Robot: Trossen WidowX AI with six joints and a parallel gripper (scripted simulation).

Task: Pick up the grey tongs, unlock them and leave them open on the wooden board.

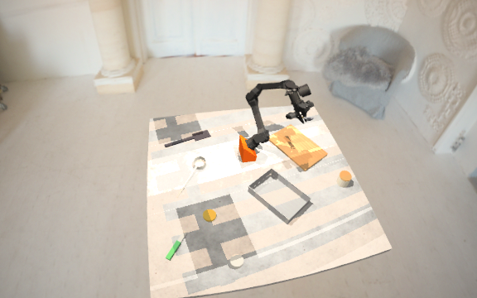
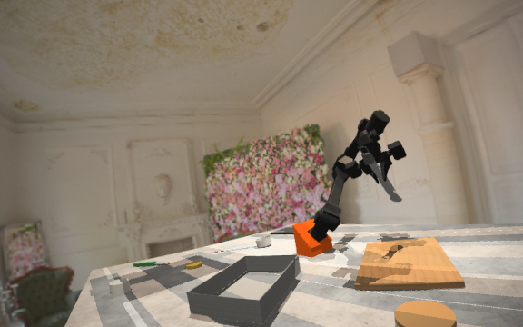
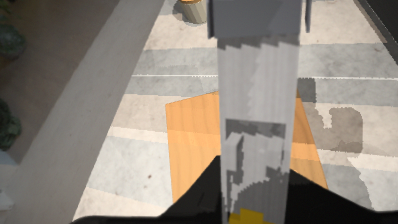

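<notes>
Right now my gripper tip is 20 mm past the yellow lock piece, 10 mm to the left of it and 30 mm below it. Also, from my gripper tip: grey roasting tin 310 mm ahead, 270 mm to the right, 220 mm below; black spatula 290 mm behind, 660 mm to the right, 240 mm below; wooden board 30 mm behind, 20 mm to the left, 240 mm below.
</notes>
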